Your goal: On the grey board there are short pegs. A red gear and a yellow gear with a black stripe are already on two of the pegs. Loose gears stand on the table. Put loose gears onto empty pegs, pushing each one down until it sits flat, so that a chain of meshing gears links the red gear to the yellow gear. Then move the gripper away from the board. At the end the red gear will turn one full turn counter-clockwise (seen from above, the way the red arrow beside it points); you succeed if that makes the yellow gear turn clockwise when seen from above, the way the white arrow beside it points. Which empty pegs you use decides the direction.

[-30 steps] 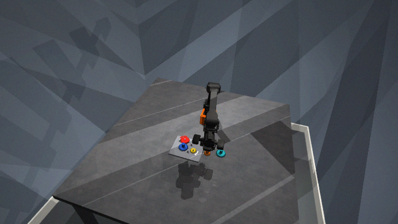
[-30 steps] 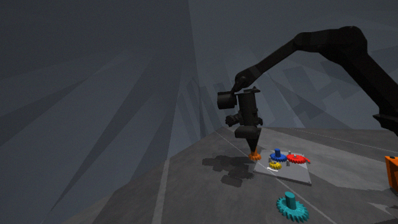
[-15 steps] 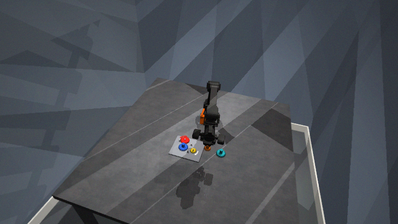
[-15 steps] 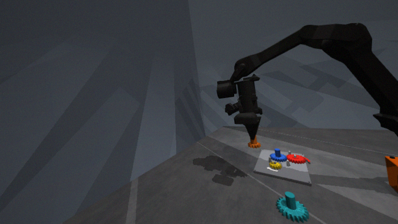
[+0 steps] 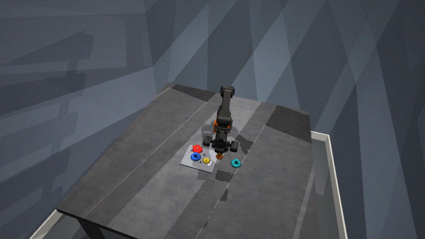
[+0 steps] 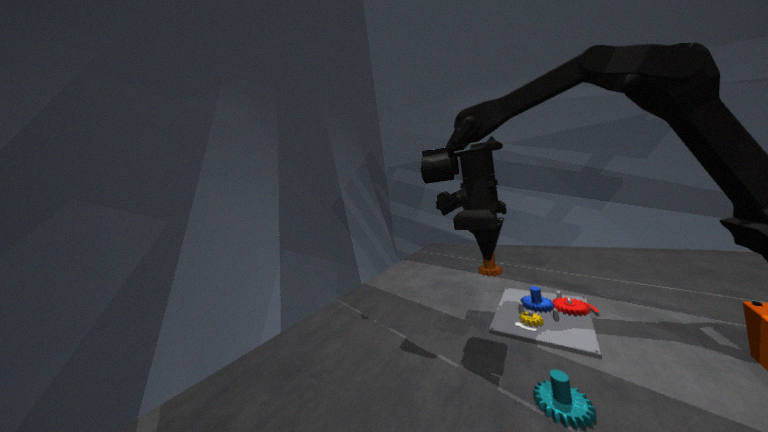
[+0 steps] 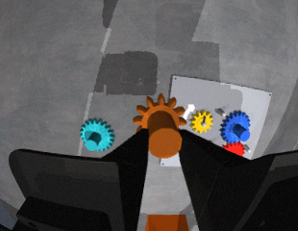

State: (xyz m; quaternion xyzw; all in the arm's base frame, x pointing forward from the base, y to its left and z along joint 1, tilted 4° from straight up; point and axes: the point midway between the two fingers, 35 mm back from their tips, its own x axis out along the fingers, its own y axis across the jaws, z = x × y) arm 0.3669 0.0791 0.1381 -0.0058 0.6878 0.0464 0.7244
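The yellow gear is 40 mm behind my gripper tip, 90 mm to the right of it and 150 mm below it. Round my gripper tip: teal gear: 90 mm behind, 90 mm to the left, 150 mm below; orange gear: 10 mm below; white arrow: 30 mm behind, 60 mm to the right, 160 mm below.
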